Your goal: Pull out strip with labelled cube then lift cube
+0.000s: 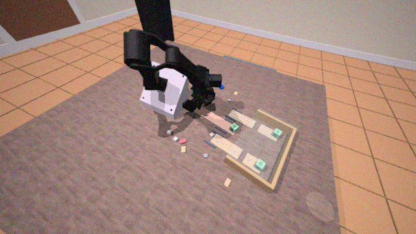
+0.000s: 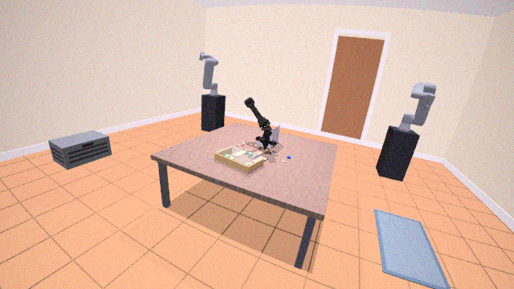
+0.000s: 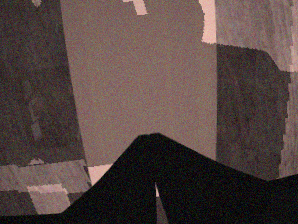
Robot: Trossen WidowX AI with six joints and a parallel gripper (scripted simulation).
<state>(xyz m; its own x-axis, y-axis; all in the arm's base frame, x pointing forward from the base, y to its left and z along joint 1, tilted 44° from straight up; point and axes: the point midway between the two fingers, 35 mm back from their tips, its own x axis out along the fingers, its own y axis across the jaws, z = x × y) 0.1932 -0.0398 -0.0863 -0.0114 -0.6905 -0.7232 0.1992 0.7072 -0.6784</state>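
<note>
The tan strip is 210 mm ahead of my gripper tip and 150 mm to the right of it. Also, from my gripper tip: tan chip: 290 mm to the right, 260 mm ahead; blue disc: 230 mm to the left, 40 mm ahead.
</note>
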